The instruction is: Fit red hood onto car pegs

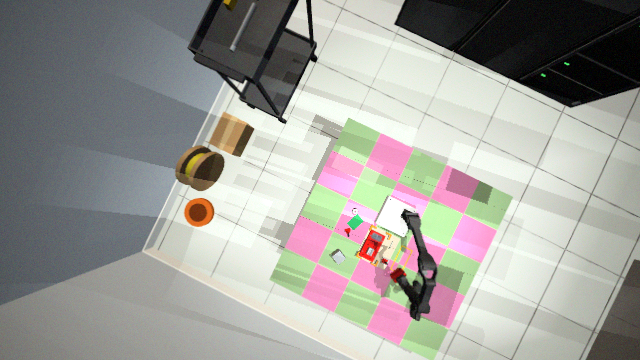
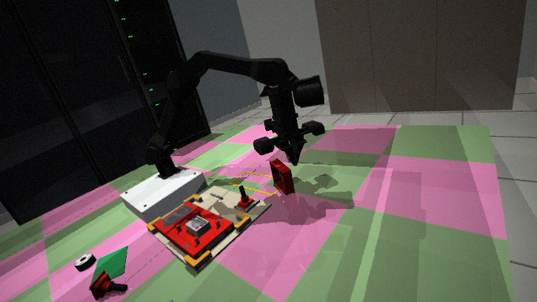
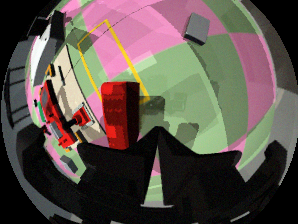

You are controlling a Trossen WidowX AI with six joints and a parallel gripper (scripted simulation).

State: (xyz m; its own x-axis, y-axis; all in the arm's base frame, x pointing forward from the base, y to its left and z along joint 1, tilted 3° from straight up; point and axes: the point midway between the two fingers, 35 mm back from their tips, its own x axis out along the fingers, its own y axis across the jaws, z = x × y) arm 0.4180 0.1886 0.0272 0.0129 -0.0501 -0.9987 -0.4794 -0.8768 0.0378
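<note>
Right now the red hood is 3 cm to the right of my gripper tip, 2 cm below it and 2 cm behind it. From my gripper tip the other things lie so: grey engine block 28 cm to the right, 8 cm behind, 3 cm below; then green patch 46 cm to the right, 21 cm behind, 5 cm below; then jig 25 cm to the right, 12 cm behind, 4 cm below.
</note>
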